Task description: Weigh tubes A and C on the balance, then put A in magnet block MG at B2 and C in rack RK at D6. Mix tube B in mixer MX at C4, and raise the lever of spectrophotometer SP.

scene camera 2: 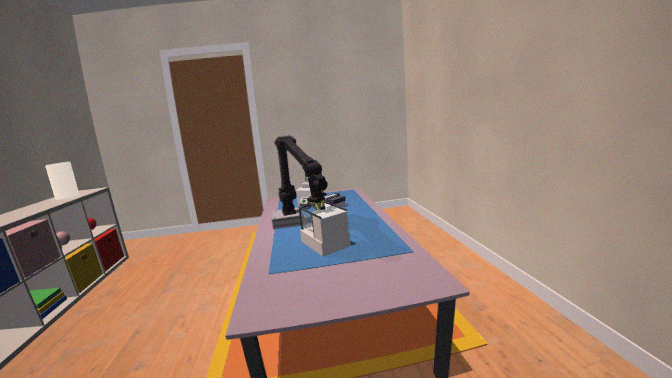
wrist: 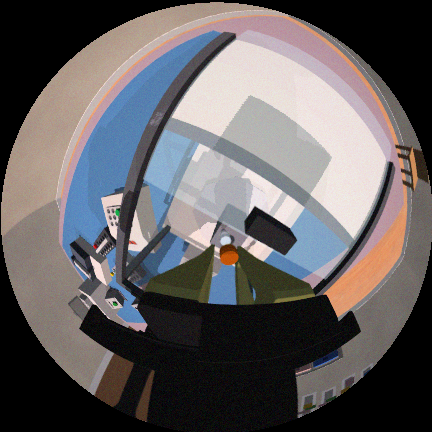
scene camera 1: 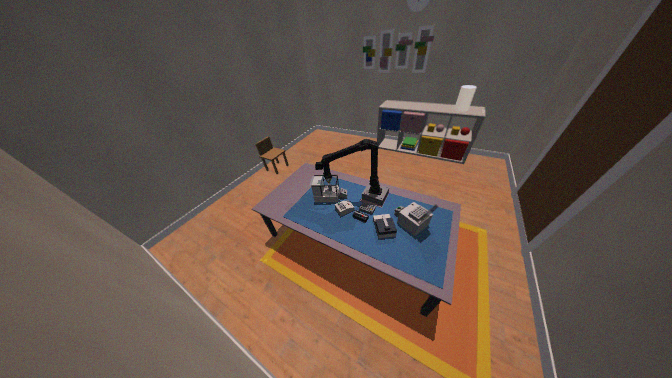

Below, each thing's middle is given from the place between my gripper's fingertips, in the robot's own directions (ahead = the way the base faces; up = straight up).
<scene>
The balance door [wrist: 266, 139] is 2 cm ahead of my hand, 10 cm to the right of it and 3 cm above it. The rest, counted from my hand: balance [scene camera 2: 325, 236] (4 cm to the right, 7 cm below).
</scene>
